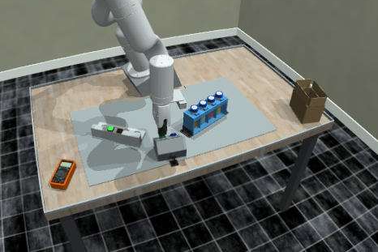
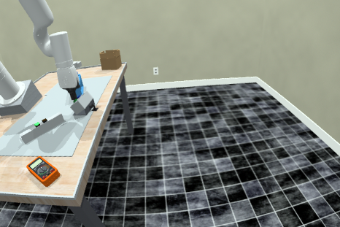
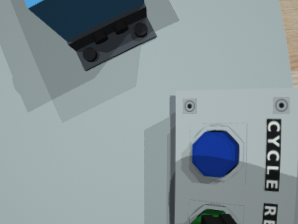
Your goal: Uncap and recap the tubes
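Right now the green key is 30 mm below my hand. Round my hand: blue key (40 mm to the left, 30 mm below); then blue-and-white cap (160 mm to the left, 70 mm behind, 20 mm above); then key housing (40 mm below, 20 mm to the left, 20 mm ahead).
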